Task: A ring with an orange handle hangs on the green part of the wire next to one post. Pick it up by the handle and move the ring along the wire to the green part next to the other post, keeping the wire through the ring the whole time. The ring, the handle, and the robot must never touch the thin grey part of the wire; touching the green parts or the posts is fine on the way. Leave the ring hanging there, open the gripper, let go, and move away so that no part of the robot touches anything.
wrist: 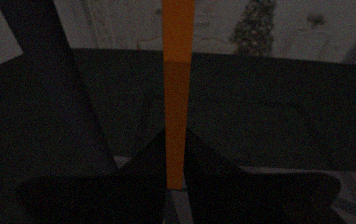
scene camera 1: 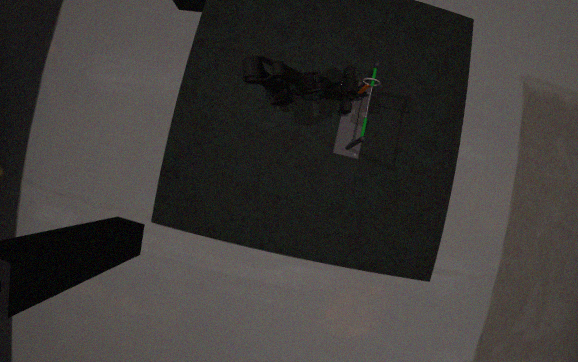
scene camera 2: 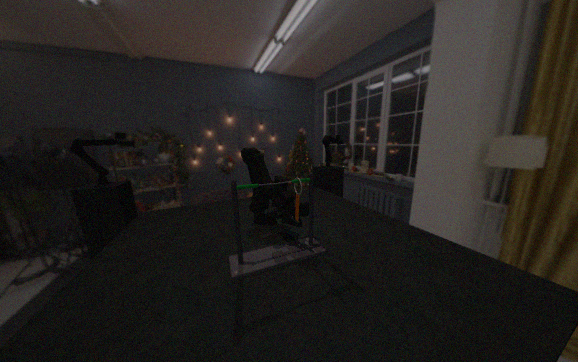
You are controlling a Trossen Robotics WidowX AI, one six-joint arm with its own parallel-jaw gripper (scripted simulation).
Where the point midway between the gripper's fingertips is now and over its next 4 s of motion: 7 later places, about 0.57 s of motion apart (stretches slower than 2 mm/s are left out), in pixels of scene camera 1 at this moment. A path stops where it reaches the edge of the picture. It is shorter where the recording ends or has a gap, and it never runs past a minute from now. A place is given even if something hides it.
My gripper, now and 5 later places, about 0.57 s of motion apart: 366,94; 362,93; 356,92; 355,91; 347,89; 344,89
